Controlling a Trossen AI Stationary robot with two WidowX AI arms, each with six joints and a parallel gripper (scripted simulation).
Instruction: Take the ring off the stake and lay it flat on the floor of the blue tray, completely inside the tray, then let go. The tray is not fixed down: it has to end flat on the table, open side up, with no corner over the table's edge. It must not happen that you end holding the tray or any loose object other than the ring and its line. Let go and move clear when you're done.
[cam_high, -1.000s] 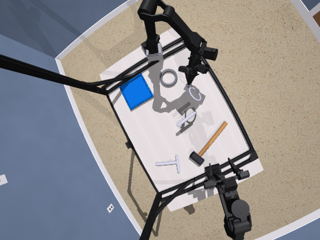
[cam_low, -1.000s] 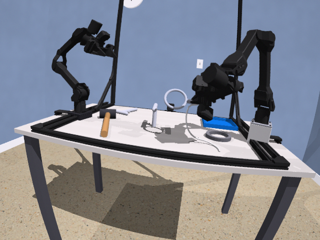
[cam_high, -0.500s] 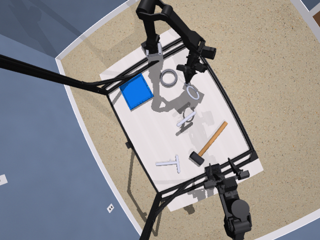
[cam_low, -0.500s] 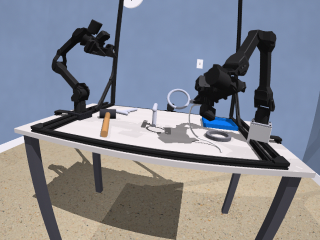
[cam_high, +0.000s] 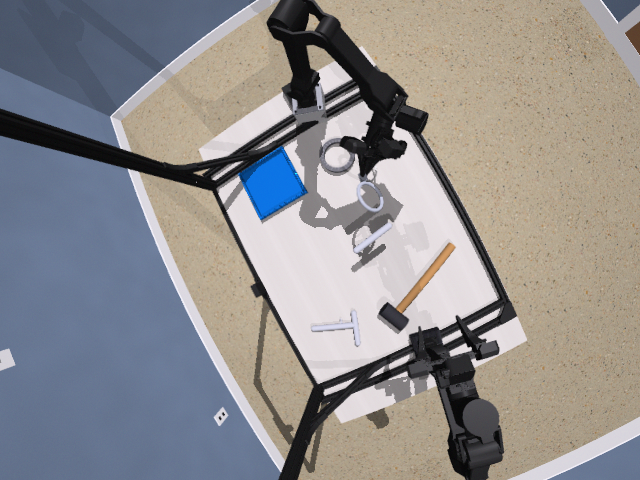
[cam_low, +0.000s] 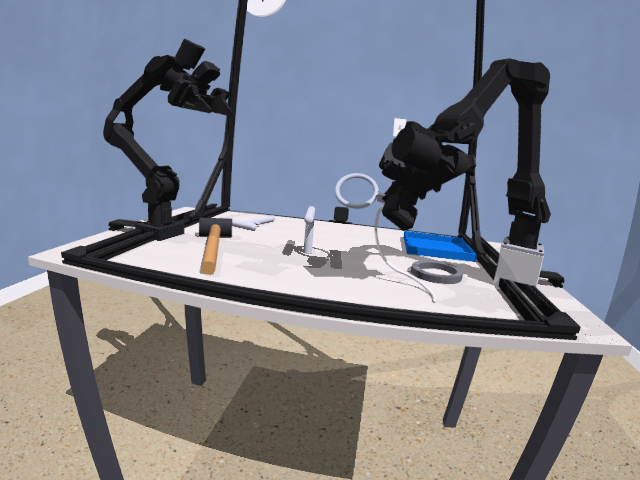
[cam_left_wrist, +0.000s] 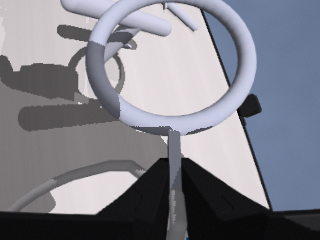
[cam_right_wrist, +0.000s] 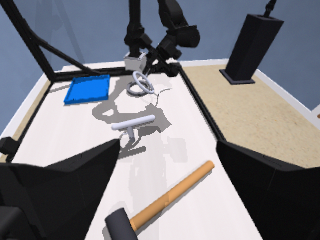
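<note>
Now: the blue tray 300 mm behind my left hand, 140 mm to the left of it and 160 mm below it.
</note>
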